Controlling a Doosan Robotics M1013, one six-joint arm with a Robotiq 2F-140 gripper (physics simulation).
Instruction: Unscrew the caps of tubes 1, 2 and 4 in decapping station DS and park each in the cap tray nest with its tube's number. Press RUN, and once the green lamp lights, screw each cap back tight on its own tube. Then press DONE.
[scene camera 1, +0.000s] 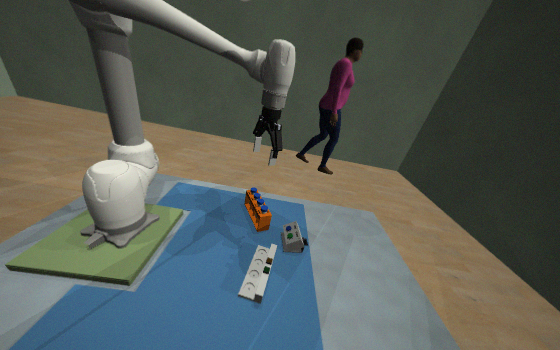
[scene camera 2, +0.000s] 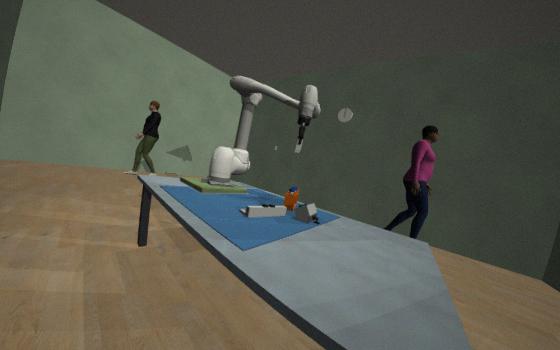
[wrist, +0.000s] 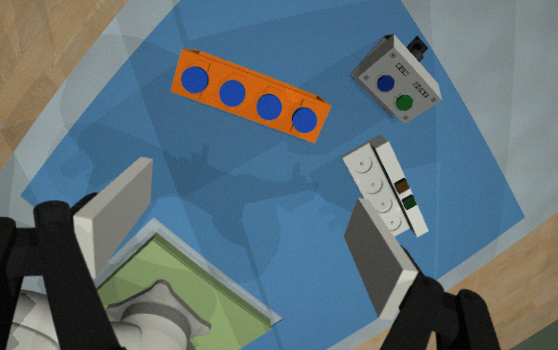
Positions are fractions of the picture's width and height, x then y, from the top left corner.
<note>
The gripper (scene camera 1: 0.47, 0.45) is open and holds nothing. Also in view: a grey lamp box (wrist: 0.70, 0.16).
The gripper shows as well in the wrist view (wrist: 0.46, 0.57).
</note>
